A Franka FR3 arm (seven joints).
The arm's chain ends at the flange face. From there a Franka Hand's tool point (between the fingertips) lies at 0.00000 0.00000 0.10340 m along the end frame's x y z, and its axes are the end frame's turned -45 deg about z.
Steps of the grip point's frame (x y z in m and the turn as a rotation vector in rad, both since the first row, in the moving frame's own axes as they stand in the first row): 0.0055, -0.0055, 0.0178, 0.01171, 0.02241, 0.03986; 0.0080, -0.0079, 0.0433, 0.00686, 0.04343, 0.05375
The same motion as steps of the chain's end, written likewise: -0.0008, -0.0053, 0.0178, 0.02413, 0.00757, 0.03986; -0.0027, -0.0076, 0.0434, 0.03556, 0.02586, 0.05375
